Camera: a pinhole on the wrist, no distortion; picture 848 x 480 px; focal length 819.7 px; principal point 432.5 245.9 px. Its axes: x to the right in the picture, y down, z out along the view. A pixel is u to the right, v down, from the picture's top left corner.
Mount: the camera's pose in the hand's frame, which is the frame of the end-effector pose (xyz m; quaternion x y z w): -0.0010 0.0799 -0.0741 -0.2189 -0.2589 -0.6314 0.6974
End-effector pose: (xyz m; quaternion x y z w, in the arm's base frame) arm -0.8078 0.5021 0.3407 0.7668 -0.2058 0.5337 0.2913
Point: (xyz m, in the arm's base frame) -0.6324 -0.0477 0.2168
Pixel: 753 220
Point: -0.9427 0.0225 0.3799
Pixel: 252 316
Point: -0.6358 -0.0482 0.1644
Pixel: 765 150
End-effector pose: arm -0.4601 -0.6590 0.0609 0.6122 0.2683 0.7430 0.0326
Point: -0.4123 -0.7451 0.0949
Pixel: 821 163
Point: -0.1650 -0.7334 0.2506
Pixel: 683 460
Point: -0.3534 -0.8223 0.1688
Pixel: 325 365
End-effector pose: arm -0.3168 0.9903 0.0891 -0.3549 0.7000 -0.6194 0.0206
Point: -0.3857 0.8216 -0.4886
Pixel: 194 187
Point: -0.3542 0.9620 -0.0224
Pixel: 741 278
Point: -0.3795 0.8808 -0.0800
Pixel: 591 454
